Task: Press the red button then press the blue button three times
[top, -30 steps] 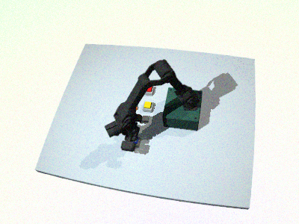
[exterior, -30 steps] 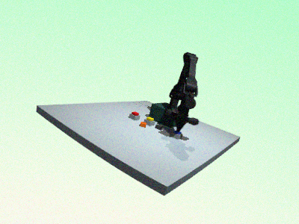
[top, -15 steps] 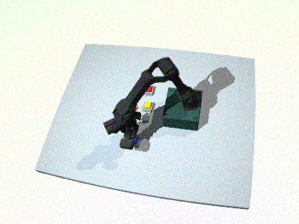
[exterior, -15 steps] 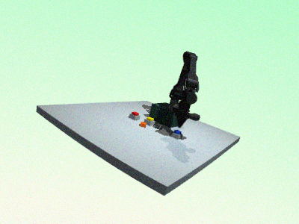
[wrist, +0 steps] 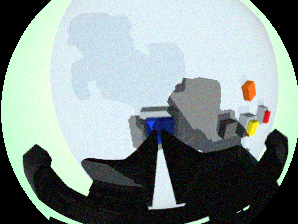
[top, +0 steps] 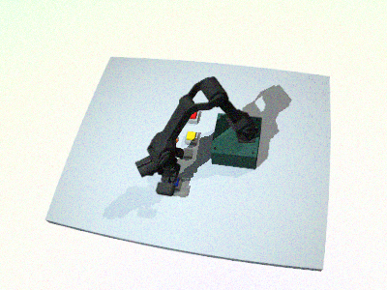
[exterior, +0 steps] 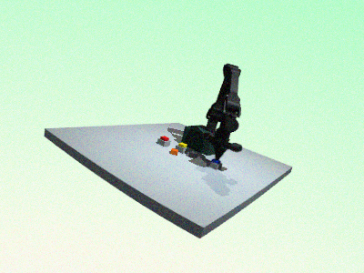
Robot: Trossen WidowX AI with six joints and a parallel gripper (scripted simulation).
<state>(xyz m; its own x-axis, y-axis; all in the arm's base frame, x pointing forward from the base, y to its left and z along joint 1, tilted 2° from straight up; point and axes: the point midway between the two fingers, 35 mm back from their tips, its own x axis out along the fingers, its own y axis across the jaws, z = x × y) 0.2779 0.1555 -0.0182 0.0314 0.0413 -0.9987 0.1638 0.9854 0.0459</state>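
My gripper tip is now 10 mm above the blue button. Also, from my gripper tip: grey block: 130 mm to the right, 50 mm behind, 30 mm below; orange block: 200 mm to the right, 30 mm below, 20 mm ahead; yellow button: 200 mm to the right, 60 mm behind.
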